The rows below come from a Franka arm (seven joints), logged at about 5 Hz.
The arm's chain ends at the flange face. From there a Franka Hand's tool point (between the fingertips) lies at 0.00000 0.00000 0.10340 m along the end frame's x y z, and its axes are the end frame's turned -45 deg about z.
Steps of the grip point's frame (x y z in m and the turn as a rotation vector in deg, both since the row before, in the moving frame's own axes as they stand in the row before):
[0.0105 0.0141 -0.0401 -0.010 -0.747 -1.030]
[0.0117 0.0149 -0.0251 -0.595 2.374 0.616]
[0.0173 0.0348 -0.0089 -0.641 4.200 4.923]
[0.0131 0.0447 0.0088 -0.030 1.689 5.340]
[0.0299 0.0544 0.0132 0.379 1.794 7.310]
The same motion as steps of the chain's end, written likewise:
[0.0183 0.0016 -0.0401 -0.535 -0.521 -1.030]
[0.0150 0.0045 -0.0250 1.258 2.099 0.616]
[0.0305 0.0166 -0.0086 2.517 3.423 4.923]
[0.0386 0.0244 0.0088 1.173 1.216 5.340]
[0.0576 0.0200 0.0133 1.537 1.001 7.310]

